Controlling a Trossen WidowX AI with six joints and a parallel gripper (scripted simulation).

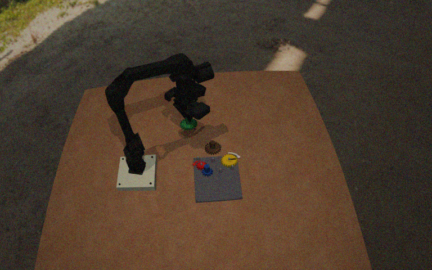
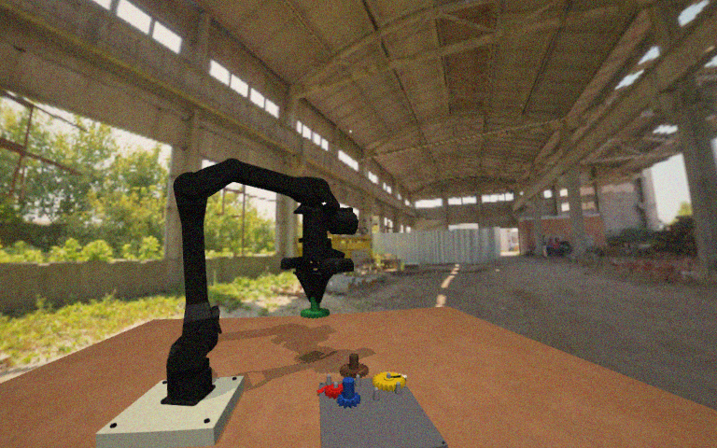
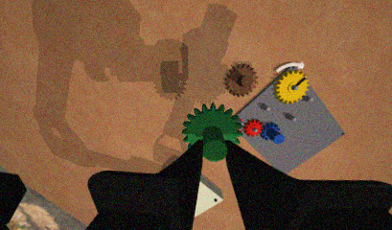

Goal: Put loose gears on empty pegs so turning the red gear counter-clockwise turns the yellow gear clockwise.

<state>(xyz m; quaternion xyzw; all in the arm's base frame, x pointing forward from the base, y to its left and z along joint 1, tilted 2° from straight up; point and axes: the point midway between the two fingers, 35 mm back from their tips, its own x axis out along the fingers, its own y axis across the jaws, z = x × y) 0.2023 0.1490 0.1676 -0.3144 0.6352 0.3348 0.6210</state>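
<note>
Right now my gripper tip is 140 mm above the blue gear, 120 mm to the left of it and 80 mm short of it. Round my gripper tip: green gear 10 mm below; then brown gear 140 mm below, 90 mm ahead, 10 mm to the left; then red arrow 150 mm below, 80 mm to the right, 30 mm ahead.
</note>
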